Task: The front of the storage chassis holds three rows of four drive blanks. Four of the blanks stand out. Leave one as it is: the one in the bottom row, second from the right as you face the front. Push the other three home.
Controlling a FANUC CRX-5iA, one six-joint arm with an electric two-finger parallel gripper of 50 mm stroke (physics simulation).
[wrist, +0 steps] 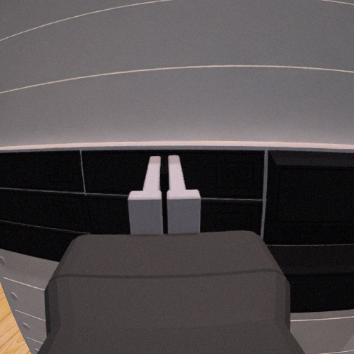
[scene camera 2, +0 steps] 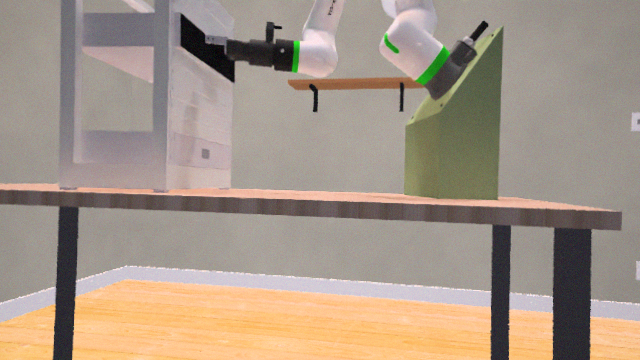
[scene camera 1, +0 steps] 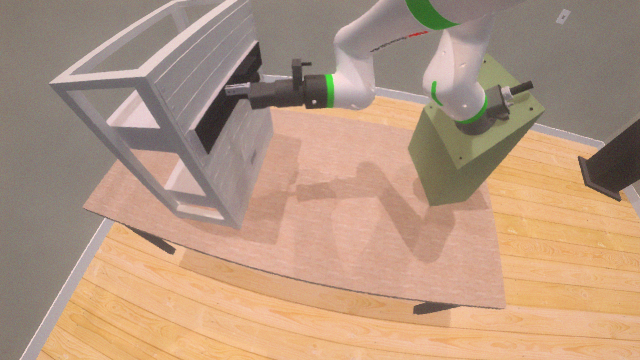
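Seen in the pictures: gripper, fingertip midpoint: [scene camera 2: 205,39] [scene camera 1: 226,90]; arm's base at its link origin: [scene camera 2: 450,81] [scene camera 1: 475,114].
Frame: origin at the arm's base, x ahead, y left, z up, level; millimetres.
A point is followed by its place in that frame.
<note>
The grey storage chassis [scene camera 1: 200,60] @[x 643, y 433, z 205 mm] [scene camera 2: 200,120] @[x 660, y 387, z -147 mm] [wrist: 200,110] holds dark drive blanks in a black band. My gripper [scene camera 1: 226,90] @[x 642, y 391, z 94 mm] [scene camera 2: 206,38] @[x 642, y 391, z 94 mm] [wrist: 164,174] is shut and empty. Its tips are at the top-row blank [wrist: 115,170], second from the left, which looks about flush; contact cannot be told. In the wrist view, a large blank [wrist: 312,200] stands out in the column right of the gripper, apparently in the top row. Below it, the bottom-row blank [wrist: 320,295] also stands out, with its top face showing. The rightmost column is outside the wrist view. My gripper hides part of the lower rows.
The chassis stands on the table [scene camera 1: 340,240] @[x 257, y 439, z -362 mm] [scene camera 2: 350,205] @[x 83, y 558, z -370 mm]. A green pedestal [scene camera 1: 450,170] @[x 8, y 135, z -151 mm] [scene camera 2: 465,135] @[x -67, y 110, z -182 mm] carries the arm's base at the other end. A wall shelf [scene camera 2: 357,84] shows behind. A dark post [scene camera 1: 617,165] stands beyond the table.
</note>
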